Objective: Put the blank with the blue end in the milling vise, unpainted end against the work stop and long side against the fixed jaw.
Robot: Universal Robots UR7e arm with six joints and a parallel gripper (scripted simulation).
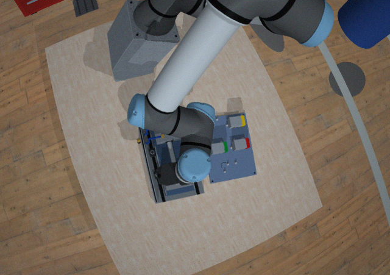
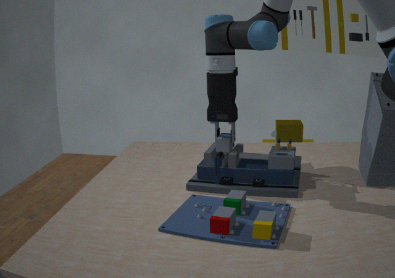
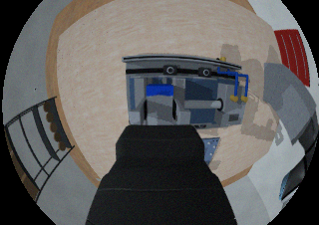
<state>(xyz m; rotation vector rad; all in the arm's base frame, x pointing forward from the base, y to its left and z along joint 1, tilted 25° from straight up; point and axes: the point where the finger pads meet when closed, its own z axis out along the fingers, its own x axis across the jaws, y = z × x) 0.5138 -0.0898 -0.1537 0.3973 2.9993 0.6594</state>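
Right now my hand is 5 cm above the fixed jaw and 3 cm short of it. Also, from my hand: milling vise (9 cm below, 6 cm behind, 3 cm to the left); then blue plate (25 cm to the left, 13 cm below, 1 cm behind); then green-ended blank (20 cm to the left, 10 cm below, 2 cm behind).
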